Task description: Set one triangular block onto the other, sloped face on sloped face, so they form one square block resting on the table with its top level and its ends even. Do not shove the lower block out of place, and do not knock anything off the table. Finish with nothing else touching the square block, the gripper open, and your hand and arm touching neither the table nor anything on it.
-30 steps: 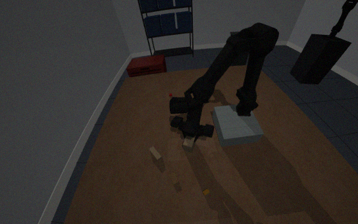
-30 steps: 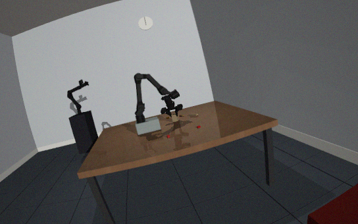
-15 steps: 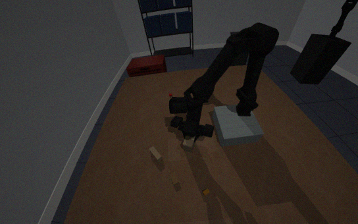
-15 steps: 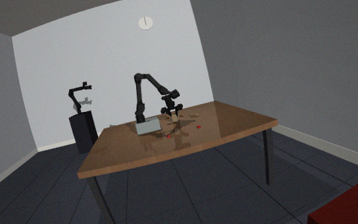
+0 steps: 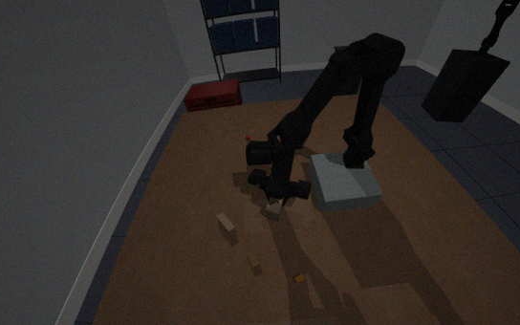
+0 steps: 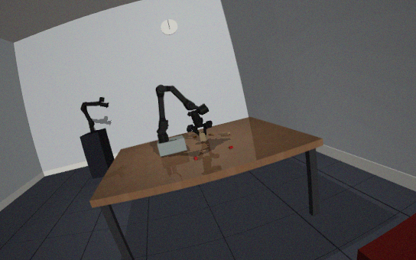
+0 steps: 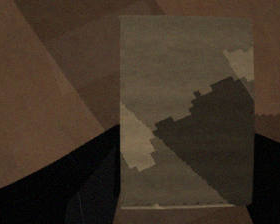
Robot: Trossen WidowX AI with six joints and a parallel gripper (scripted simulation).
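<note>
Right now my gripper tip is 1 cm to the left of the tan triangular block and 1 cm below it. Round my gripper tip: small red piece (38 cm to the right, 17 cm ahead, 3 cm below); then small orange block (21 cm to the left, 8 cm behind, 3 cm below).
</note>
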